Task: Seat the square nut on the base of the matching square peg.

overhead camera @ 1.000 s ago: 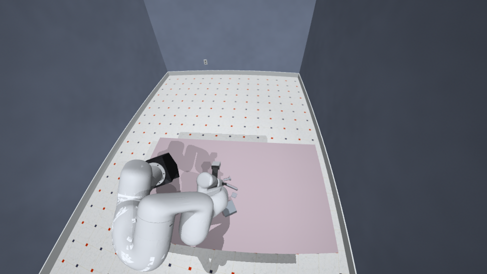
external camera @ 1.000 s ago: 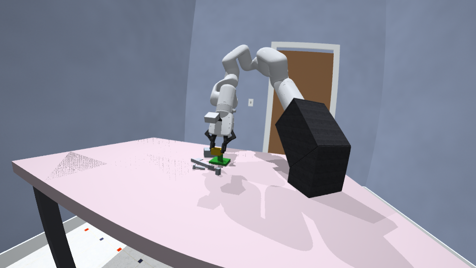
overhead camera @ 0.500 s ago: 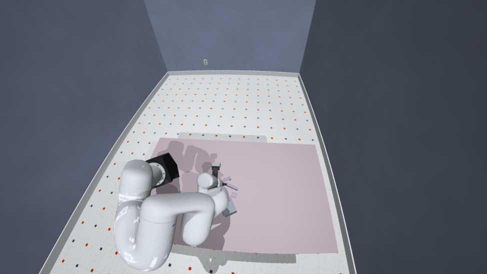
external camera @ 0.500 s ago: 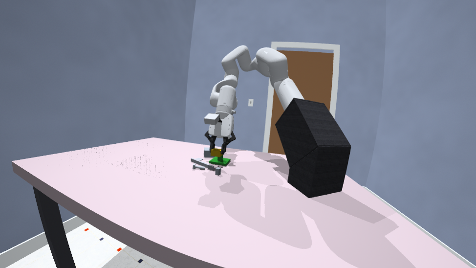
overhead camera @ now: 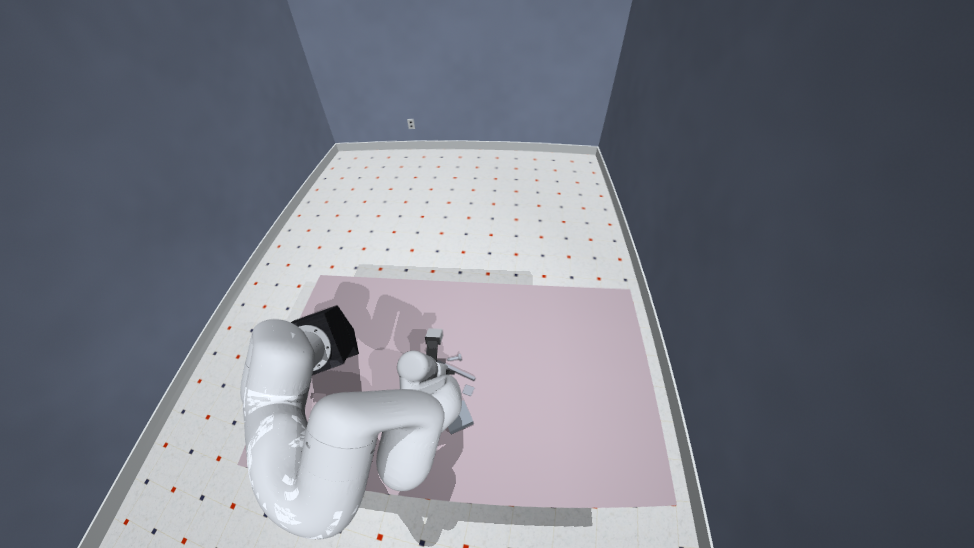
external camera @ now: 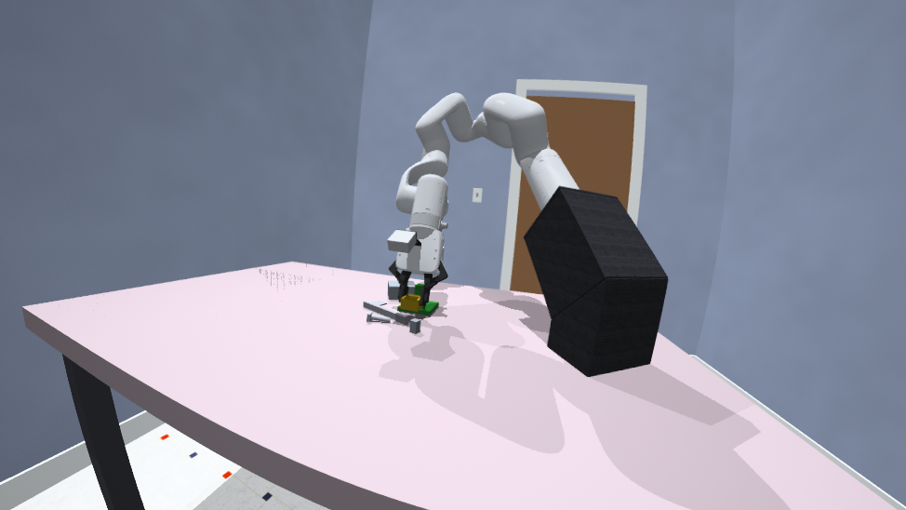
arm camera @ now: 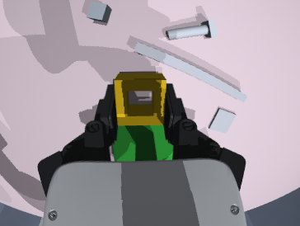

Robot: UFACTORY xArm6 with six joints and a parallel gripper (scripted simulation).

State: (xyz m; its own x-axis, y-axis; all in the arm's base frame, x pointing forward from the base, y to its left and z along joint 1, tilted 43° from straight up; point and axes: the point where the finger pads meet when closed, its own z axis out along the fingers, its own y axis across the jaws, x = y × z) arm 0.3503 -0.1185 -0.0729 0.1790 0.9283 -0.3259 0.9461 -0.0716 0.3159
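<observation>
The long bar lies 60 mm ahead of my hand, 10 mm to the left of it and 40 mm below it. The rest, counted from my hand: small plate 90 mm ahead, 60 mm to the right, 40 mm below; then bolt 70 mm ahead, 50 mm to the left, 40 mm below; then grey block 50 mm ahead, 140 mm to the right, 30 mm below.
</observation>
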